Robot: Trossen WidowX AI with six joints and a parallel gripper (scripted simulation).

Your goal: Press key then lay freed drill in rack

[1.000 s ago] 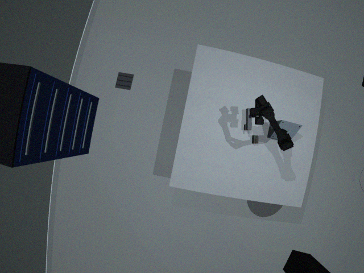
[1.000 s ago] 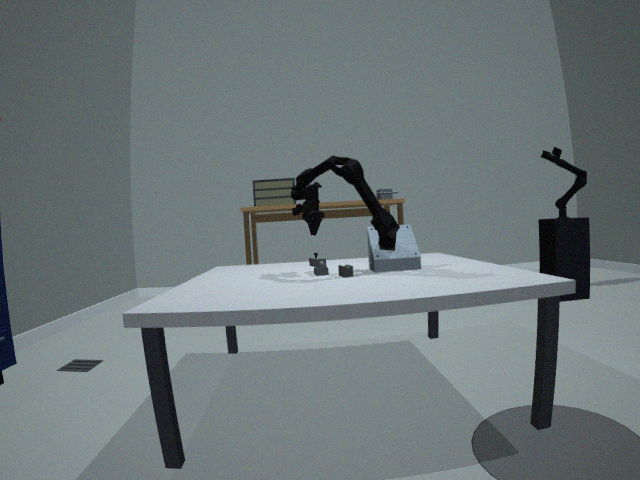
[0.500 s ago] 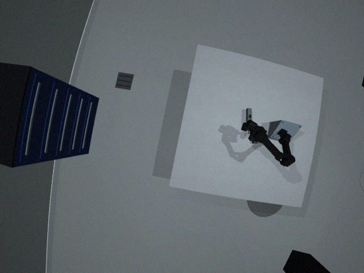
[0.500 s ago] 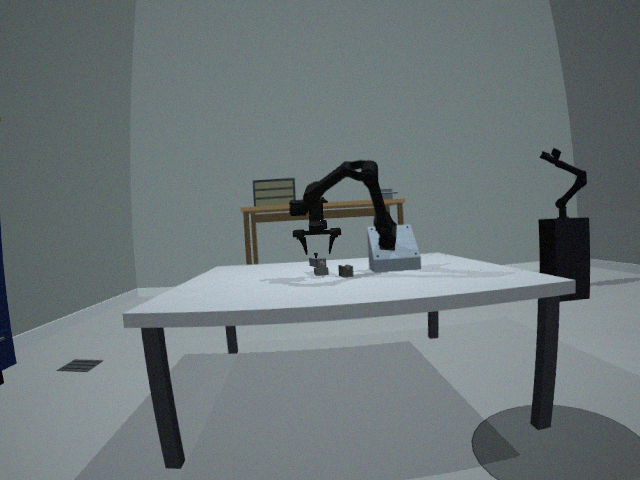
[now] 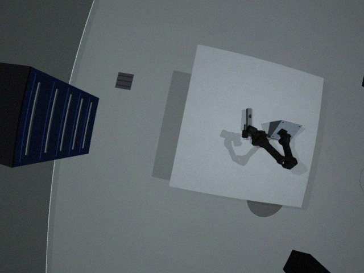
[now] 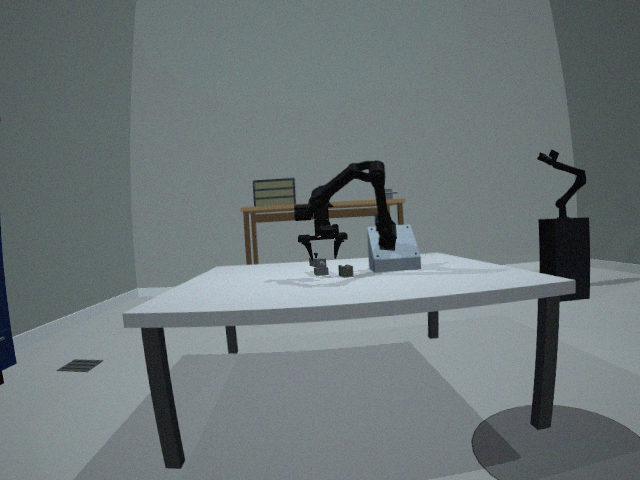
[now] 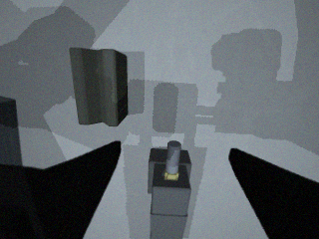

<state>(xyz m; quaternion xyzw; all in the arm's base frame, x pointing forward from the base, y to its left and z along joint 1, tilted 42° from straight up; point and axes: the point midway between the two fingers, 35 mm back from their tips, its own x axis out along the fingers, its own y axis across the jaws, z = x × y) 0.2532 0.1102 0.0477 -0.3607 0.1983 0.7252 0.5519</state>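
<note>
Right now my gripper tip is 6 cm to the left of the drill, 2 cm short of it and 2 cm above it. Round my gripper tip: rack 8 cm behind, 5 cm below, 2 cm to the left.
</note>
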